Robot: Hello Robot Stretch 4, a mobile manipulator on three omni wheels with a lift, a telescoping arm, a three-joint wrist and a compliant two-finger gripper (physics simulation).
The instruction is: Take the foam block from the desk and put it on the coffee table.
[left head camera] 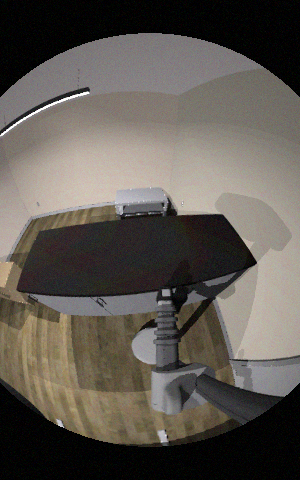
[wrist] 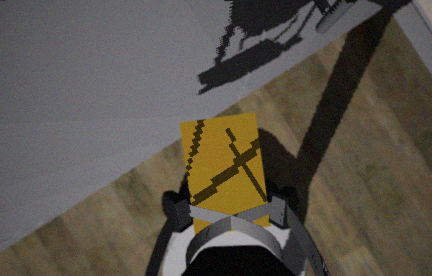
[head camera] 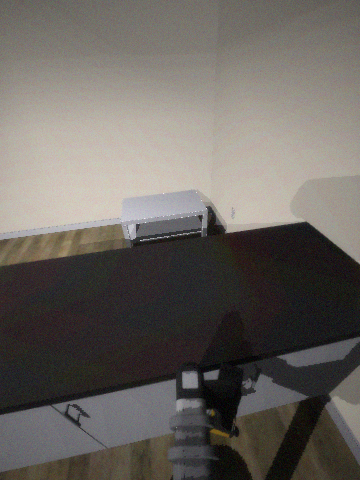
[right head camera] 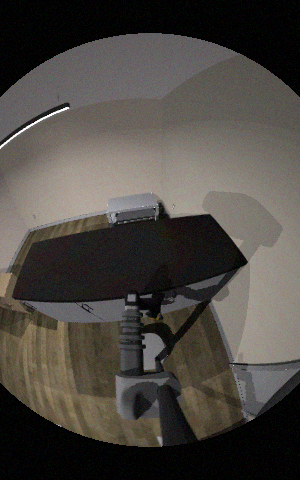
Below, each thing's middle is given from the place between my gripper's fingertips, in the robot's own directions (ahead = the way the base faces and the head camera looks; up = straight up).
Labels:
My hand is 3 cm short of the yellow foam block (wrist: 223,161), 1 cm to the left of it and 2 cm below it.

